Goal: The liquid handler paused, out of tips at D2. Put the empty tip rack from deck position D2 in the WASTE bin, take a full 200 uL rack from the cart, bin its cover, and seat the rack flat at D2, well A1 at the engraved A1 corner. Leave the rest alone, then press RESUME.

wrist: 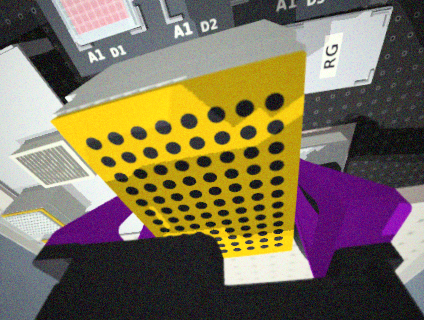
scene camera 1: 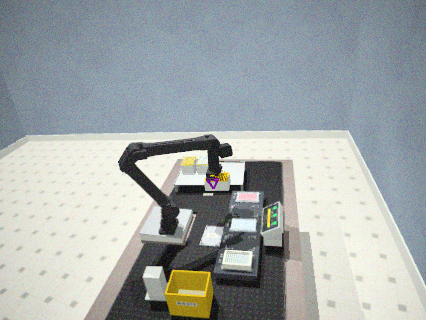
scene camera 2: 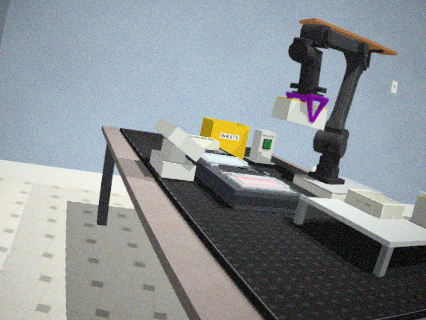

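Seen in the pictures: gripper, between the fingertips: (scene camera 1: 215,184) (scene camera 2: 303,120); arm's base, origin of its link: (scene camera 1: 168,227) (scene camera 2: 325,180).
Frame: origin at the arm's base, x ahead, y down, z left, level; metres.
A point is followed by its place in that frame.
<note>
My gripper (scene camera 1: 213,183) @[x 0.258, y -0.189, z 0.133 m] (scene camera 2: 307,106) (wrist: 217,166) @[x 0.258, y -0.189, z 0.133 m] is shut on a yellow-topped tip rack (scene camera 1: 222,185) @[x 0.304, y -0.210, z 0.087 m] (scene camera 2: 290,111) @[x 0.334, y -0.205, z 0.171 m] (wrist: 210,165) @[x 0.301, y -0.237, z 0.123 m], whose wells show as dark, empty holes. In scene camera 2 the rack hangs high in the air, well above the deck and the cart. Deck position D2 (scene camera 1: 244,211) @[x 0.410, y -0.018, z 0.112 m] (wrist: 197,10) @[x 0.352, y -0.018, z 0.131 m] holds no rack; part of it is hidden in the wrist view. The yellow WASTE bin (scene camera 1: 201,306) @[x 0.262, y -0.045, z -0.505 m] (scene camera 2: 225,136) @[x 0.226, y -0.052, z -0.387 m] stands at the far end from the cart, with something pale inside. On the cart (scene camera 1: 237,172) @[x 0.354, y -0.030, z 0.512 m] (scene camera 2: 350,215) @[x 0.350, y -0.030, z 0.490 m] stand a yellow-topped rack (scene camera 1: 188,164) @[x 0.024, y -0.097, z 0.521 m] and a pale one (scene camera 1: 201,166) @[x 0.113, y -0.082, z 0.516 m].
A pink plate (scene camera 1: 247,196) @[x 0.425, y -0.034, z 0.232 m] (wrist: 97,17) @[x 0.382, y -0.031, z 0.242 m] sits at D1, a pale plate (scene camera 1: 243,225) @[x 0.408, y -0.029, z -0.017 m] beyond D2, and a cream rack (scene camera 1: 237,260) @[x 0.389, y -0.036, z -0.260 m] at the deck's end. A console (scene camera 1: 272,224) @[x 0.552, y -0.091, z -0.081 m] (scene camera 2: 172,167) @[x 0.585, y 0.000, z 0.065 m] stands beside the deck. A white box (scene camera 1: 155,282) @[x 0.059, y -0.071, z -0.423 m] (scene camera 2: 262,145) @[x 0.058, y -0.044, z -0.357 m] with a green button stands near the bin.
</note>
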